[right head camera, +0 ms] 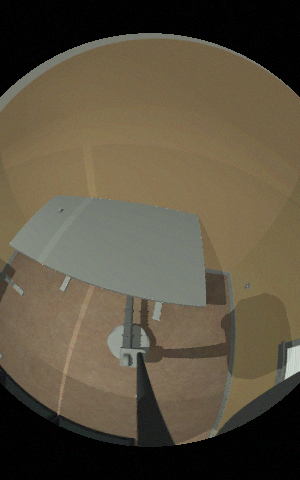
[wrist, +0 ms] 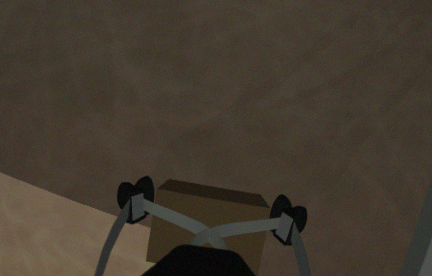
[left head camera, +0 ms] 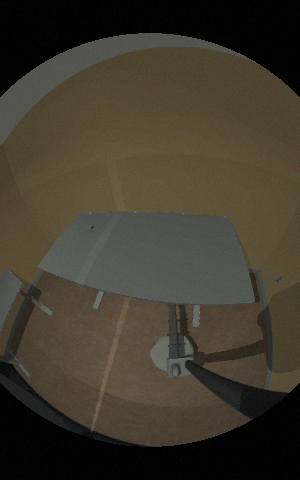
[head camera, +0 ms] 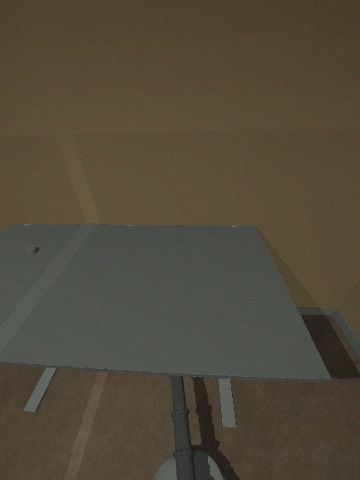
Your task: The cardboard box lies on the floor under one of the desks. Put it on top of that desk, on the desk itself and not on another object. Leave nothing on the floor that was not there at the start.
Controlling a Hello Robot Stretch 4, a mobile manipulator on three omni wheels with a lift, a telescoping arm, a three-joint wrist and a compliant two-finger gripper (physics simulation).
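Frame: origin at the robot's base, x ahead, y left, z up, level; centimetres.
Seen in the pictures: gripper, fingertip midpoint: [wrist: 212, 201].
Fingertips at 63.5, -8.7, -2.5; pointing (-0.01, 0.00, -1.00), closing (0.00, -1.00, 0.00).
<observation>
Offsets run from my fingertips to a thing's middle, as dx, dy, dz. Level surfaces: height alone.
The cardboard box @[-1.6, +0.1, +2.3] [wrist: 200, 204] is on the shaded floor at the bottom middle of the wrist view, with a darker narrow side facing up-image. My gripper [wrist: 212, 201] is open, with one fingertip on each side of the box in that view; I cannot tell how far above it they are. The grey desk @[dz +94.8] [head camera: 165, 300] [left head camera: 165, 260] [right head camera: 130, 245] stands ahead against the wall. My arm [head camera: 178, 400] [left head camera: 173, 320] [right head camera: 128, 317] reaches under its front edge. The desk top hides the gripper and the box in the head views.
A small dark thing @[+27.1, +76.6, +96.0] [head camera: 34, 250] [left head camera: 91, 227] [right head camera: 60, 210] is at the desk top's rear left. Light desk feet [head camera: 40, 390] [head camera: 227, 405] stick out in front. A grey bar [wrist: 422, 240] runs along the wrist view's right edge. Another desk [left head camera: 9, 300] stands at the far left.
</observation>
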